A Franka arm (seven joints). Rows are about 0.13 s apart.
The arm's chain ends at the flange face. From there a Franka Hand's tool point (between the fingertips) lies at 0.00 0.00 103.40 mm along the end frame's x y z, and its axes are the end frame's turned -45 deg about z.
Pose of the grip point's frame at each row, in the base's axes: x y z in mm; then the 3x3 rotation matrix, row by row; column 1 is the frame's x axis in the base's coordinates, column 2 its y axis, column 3 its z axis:
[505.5 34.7 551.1], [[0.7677 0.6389 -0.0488], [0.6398 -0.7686 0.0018], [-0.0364 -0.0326 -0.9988]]
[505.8 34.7 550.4], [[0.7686 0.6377 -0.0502], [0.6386 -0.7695 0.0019], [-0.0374 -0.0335 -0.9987]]
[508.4 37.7 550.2], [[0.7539 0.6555 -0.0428], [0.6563 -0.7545 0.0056], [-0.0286 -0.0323 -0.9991]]
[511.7 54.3 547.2], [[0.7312 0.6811 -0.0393], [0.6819 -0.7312 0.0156], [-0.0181 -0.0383 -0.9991]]
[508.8 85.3 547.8], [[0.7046 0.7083 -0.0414], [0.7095 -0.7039 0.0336], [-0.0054 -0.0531 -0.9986]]
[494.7 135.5 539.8], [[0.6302 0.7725 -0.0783], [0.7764 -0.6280 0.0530], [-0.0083 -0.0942 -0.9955]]
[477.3 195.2 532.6], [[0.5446 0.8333 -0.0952], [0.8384 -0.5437 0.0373], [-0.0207 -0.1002 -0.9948]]
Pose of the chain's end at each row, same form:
[510.5 34.5 654.4], [[0.9946 -0.0911 -0.0488], [-0.0911 -0.9959 0.0018], [-0.0488 0.0027 -0.9988]]
[511.0 34.5 653.7], [[0.9944 -0.0926 -0.0502], [-0.0926 -0.9957 0.0019], [-0.0501 0.0028 -0.9987]]
[512.8 37.1 653.5], [[0.9966 -0.0696 -0.0428], [-0.0694 -0.9976 0.0056], [-0.0431 -0.0026 -0.9991]]
[515.8 52.7 650.5], [[0.9986 -0.0354 -0.0393], [-0.0349 -0.9992 0.0156], [-0.0399 -0.0143 -0.9991]]
[513.1 81.8 651.1], [[0.9991 0.0026 -0.0414], [0.0040 -0.9994 0.0336], [-0.0414 -0.0337 -0.9986]]
[502.8 130.0 642.7], [[0.9919 0.1006 -0.0783], [0.1049 -0.9931 0.0530], [-0.0725 -0.0607 -0.9955]]
[487.1 191.3 635.5], [[0.9743 0.2041 -0.0952], [0.2084 -0.9773 0.0373], [-0.0855 -0.0562 -0.9948]]

